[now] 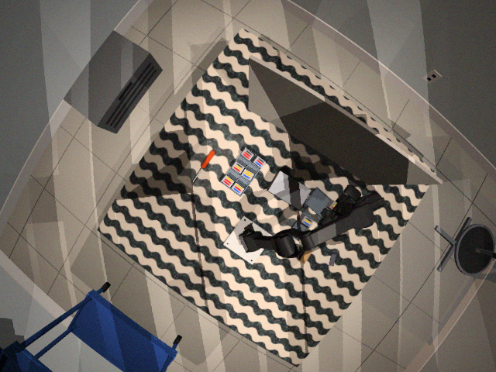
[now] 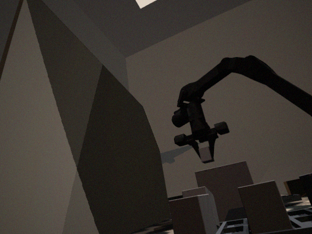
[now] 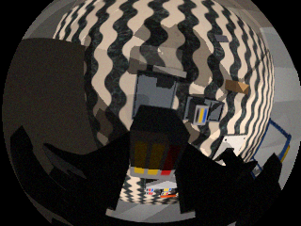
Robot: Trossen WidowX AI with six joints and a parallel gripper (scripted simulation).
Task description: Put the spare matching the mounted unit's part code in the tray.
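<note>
The grey tray is 160 mm below my gripper tip. From my gripper tip the other things lie so: spare unit 20 mm above; then grey mounted unit 170 mm to the left, 110 mm below, 70 mm behind; then large grey panel 220 mm to the left, 170 mm ahead, 60 mm above.
</note>
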